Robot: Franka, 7 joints.
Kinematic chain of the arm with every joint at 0, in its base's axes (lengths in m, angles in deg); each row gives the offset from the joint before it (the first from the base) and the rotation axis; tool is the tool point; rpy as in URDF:
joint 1: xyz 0 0 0.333 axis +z
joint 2: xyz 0 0 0 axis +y
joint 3: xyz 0 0 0.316 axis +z
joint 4: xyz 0.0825 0 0 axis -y
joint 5: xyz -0.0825 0 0.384 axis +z
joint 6: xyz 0 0 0 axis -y
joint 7: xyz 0.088 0 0 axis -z
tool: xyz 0 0 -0.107 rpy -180 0 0
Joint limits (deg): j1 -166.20..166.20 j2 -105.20..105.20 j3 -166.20..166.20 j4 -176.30..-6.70 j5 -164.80..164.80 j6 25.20..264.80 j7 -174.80..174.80
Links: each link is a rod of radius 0.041 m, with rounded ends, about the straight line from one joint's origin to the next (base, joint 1, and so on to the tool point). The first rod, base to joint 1, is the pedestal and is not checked.
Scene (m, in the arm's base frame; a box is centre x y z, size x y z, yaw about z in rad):
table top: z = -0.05
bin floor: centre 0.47 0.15 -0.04 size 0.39 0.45 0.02 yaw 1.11
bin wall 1: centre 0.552 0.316 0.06 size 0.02 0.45 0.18 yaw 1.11
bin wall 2: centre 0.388 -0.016 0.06 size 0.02 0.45 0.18 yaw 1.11
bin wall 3: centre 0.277 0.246 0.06 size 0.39 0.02 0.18 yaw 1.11
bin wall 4: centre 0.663 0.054 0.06 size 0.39 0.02 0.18 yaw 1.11
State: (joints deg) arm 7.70 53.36 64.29 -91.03 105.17 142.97 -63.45
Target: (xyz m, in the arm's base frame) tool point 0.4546 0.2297 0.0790
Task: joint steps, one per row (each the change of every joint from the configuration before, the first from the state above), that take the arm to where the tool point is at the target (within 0.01 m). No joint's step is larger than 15 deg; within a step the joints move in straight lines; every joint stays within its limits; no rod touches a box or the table.
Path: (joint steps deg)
1: -14.16 -9.18 0.39 -5.83 0.85 7.09 0.37
2: -14.16 -9.18 0.39 -5.83 0.84 7.08 0.37
3: -14.16 -9.18 0.39 -5.84 0.85 7.09 0.37
4: 9.52 10.49 -12.19 -6.93 -0.25 -5.08 -0.55
5: 9.53 10.48 -12.19 -6.94 -0.25 -5.07 -0.56

